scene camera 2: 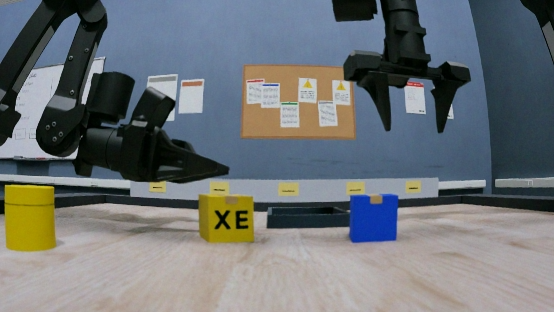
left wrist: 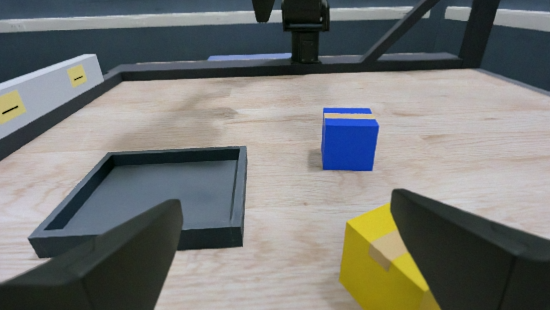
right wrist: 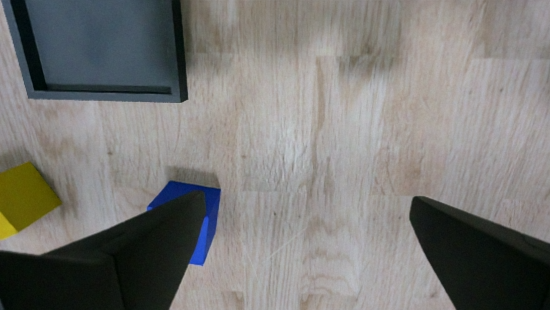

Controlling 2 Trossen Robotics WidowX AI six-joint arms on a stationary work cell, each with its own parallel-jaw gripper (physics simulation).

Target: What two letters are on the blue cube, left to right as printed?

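Places are measured from the left arm's base along level axes (x back, y up, z left), in millimetres.
Pixels of known places: left gripper, fingertip midpoint: (scene camera 2: 223, 169) (left wrist: 286, 204); right gripper, fingertip midpoint: (scene camera 2: 415, 132) (left wrist: 261, 19) (right wrist: 307, 204); right arm's base, link origin: (left wrist: 304, 61).
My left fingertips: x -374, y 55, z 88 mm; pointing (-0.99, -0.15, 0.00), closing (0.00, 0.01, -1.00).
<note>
For each thing: its top centre in the pictures, then the offset to it from my left fingertips.
- blue cube, top centre: (right wrist: 175, 237) (left wrist: 349, 116) (scene camera 2: 373, 195) dx -161, dy -29, dz -69 mm
- yellow cube, top centre: (left wrist: 415, 232) (scene camera 2: 224, 195) dx -11, dy -29, dz -61 mm
- dark tray, top centre: (left wrist: 160, 181) (scene camera 2: 306, 210) dx -105, dy -56, dz +93 mm
- yellow cylinder, top centre: (scene camera 2: 30, 186) dx +134, dy -25, dz -196 mm
The blue cube (scene camera 2: 373, 220) (left wrist: 349, 145) (right wrist: 211, 215) stands on the table. Its face toward scene camera 2 and its face toward the left wrist camera are plain blue, with tan tape at the top; no letters show on it. A finger partly hides it in the right wrist view. My left gripper (scene camera 2: 223, 170) (left wrist: 286, 204) is open and empty, tilted nearly level above the yellow cube, with the blue cube beyond its fingers. My right gripper (scene camera 2: 414, 130) (right wrist: 307, 204) is open and empty, pointing down, high above the table and to the right of the blue cube.
A yellow cube (scene camera 2: 225, 234) (left wrist: 364, 285) (right wrist: 27, 200) printed "XE" stands left of the blue cube in scene camera 2. A dark tray (scene camera 2: 307, 221) (left wrist: 210, 239) (right wrist: 105, 96) lies behind the cubes. A yellow cylinder (scene camera 2: 30, 225) stands at the far left.
</note>
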